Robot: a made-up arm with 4 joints. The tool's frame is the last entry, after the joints.
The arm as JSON. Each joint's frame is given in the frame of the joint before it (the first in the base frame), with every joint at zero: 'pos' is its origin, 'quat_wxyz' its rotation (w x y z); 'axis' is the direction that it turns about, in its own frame. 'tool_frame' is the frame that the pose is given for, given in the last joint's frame.
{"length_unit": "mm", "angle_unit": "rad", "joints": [
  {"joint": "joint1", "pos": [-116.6, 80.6, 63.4], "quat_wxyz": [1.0, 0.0, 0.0, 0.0], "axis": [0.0, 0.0, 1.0]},
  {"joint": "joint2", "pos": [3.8, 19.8, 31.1], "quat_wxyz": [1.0, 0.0, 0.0, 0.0], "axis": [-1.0, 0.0, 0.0]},
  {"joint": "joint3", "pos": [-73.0, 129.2, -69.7], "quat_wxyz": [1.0, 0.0, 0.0, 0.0], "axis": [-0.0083, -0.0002, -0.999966]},
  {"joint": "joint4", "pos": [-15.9, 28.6, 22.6], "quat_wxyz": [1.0, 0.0, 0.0, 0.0], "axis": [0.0, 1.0, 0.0]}
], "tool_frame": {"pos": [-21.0, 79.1, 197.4], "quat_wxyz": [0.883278, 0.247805, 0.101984, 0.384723]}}
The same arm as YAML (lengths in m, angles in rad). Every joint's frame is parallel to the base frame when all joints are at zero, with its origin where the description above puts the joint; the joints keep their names.
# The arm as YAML. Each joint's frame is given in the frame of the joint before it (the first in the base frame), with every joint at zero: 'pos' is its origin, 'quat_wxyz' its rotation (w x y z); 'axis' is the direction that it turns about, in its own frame. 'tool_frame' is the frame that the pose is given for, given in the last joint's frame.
length_unit: m
angle_unit: rad
joints:
  - joint: joint1
    pos: [-0.1166, 0.0806, 0.0634]
    quat_wxyz: [1.0, 0.0, 0.0, 0.0]
    axis: [0.0, 0.0, 1.0]
  - joint: joint2
    pos: [0.0038, 0.0198, 0.0311]
    quat_wxyz: [1.0, 0.0, 0.0, 0.0]
    axis: [-1.0, 0.0, 0.0]
  - joint: joint3
    pos: [-0.073, 0.1292, -0.0697]
    quat_wxyz: [1.0, 0.0, 0.0, 0.0]
    axis: [-0.0083, -0.0002, -0.999966]
  - joint: joint4
    pos: [-0.0159, 0.0286, 0.0226]
    quat_wxyz: [1.0, 0.0, 0.0, 0.0]
    axis: [0.0, 1.0, 0.0]
tool_frame:
  pos: [-0.021, 0.0791, 0.1974]
  quat_wxyz: [0.883278, 0.247805, 0.101984, 0.384723]

